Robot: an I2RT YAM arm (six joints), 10 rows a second.
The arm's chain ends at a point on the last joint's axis. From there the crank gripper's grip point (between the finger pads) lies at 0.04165 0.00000 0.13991 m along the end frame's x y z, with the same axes.
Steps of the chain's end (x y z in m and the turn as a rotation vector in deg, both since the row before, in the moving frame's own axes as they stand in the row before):
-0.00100 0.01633 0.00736 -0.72 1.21 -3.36
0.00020 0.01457 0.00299 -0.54 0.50 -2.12
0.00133 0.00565 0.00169 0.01 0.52 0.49
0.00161 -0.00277 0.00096 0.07 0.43 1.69
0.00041 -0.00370 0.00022 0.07 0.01 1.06
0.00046 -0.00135 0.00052 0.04 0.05 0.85
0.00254 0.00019 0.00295 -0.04 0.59 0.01
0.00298 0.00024 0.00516 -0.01 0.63 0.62
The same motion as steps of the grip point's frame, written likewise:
0.00192 0.01555 0.00645 -0.72 1.21 -3.36
0.00141 0.01432 0.00262 -0.54 0.50 -2.12
0.00260 0.00599 0.00131 0.01 0.52 0.49
0.00264 -0.00170 0.00064 0.07 0.43 1.69
0.00043 -0.00310 0.00021 0.07 0.01 1.06
0.00058 -0.00083 0.00048 0.04 0.05 0.85
0.00398 0.00029 0.00251 -0.04 0.59 0.01
0.00451 0.00072 0.00469 -0.01 0.63 0.62

